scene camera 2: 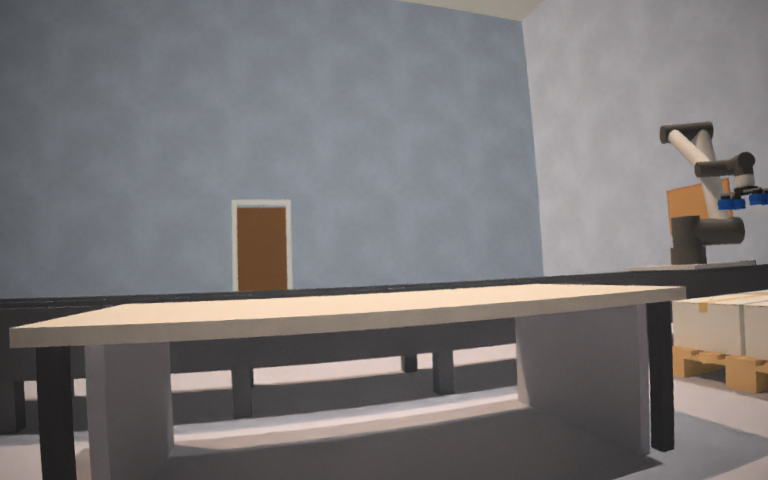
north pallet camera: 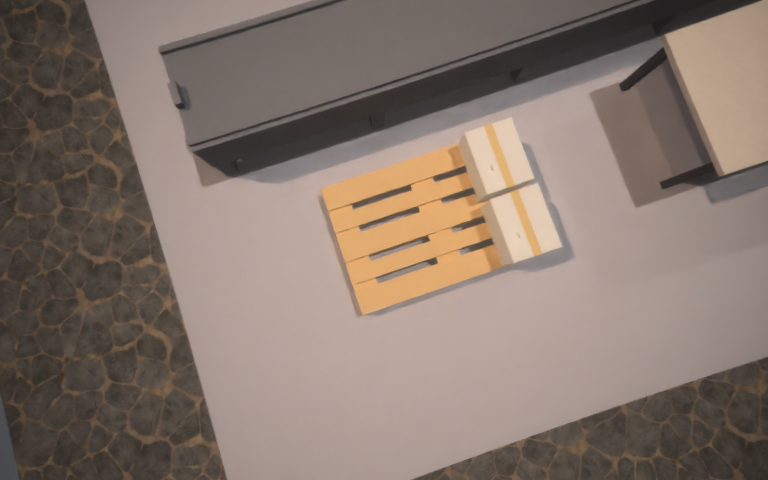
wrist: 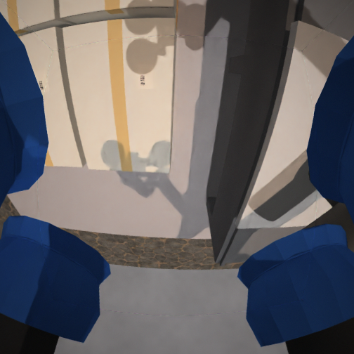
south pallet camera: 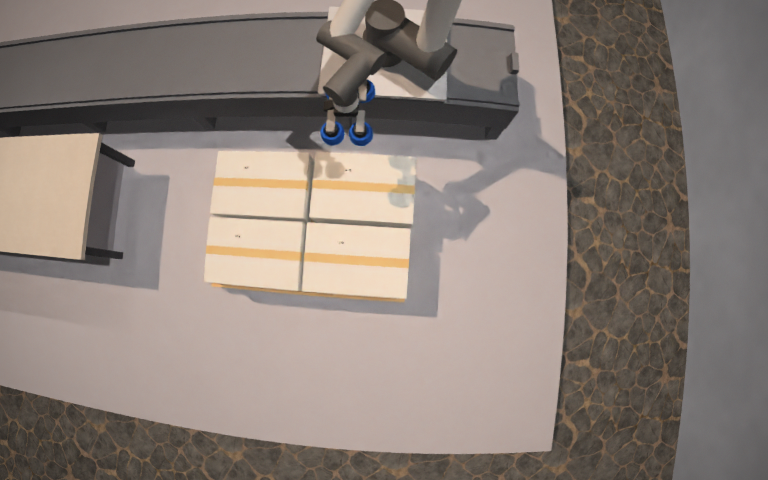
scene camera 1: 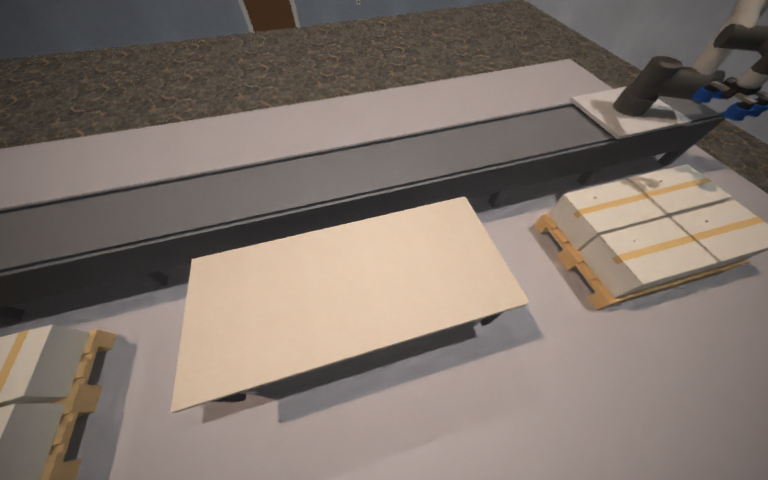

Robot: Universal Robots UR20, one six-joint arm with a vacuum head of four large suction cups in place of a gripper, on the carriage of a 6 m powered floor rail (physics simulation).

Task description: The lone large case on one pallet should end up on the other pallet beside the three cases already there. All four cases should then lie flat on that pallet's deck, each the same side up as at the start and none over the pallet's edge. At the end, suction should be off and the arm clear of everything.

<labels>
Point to my suction head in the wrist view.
At 293, 283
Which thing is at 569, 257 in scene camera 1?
A pallet.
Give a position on a pallet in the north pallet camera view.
435, 220
</labels>
